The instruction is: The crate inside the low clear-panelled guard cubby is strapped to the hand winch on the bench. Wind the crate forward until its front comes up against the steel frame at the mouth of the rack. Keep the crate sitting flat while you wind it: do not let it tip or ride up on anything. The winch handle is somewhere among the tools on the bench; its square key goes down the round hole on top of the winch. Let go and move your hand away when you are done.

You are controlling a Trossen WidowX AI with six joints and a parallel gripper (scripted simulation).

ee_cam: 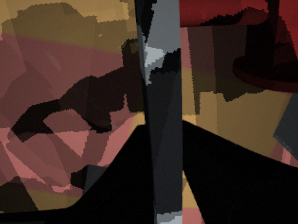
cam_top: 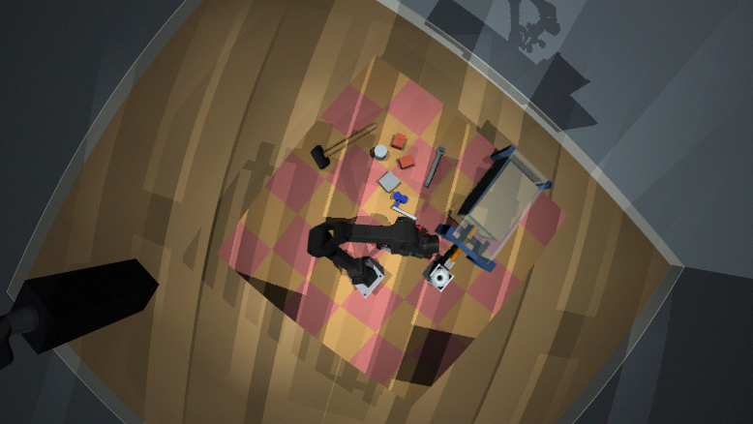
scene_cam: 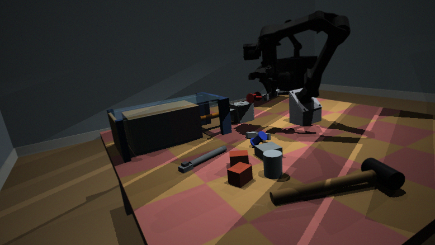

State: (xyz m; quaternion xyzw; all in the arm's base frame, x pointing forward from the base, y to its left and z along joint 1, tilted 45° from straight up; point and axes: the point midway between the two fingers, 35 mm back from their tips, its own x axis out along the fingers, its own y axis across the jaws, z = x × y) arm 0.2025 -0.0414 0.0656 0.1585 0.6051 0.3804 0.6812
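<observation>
My gripper tip is now 6 cm short of the red knob and 2 cm to the left of it. Also, from my gripper tip: blue piece 13 cm below, 13 cm ahead, 9 cm to the left; blue-knobbed winch handle 14 cm below, 11 cm ahead, 5 cm to the left; grey crank arm 1 cm ahead.
</observation>
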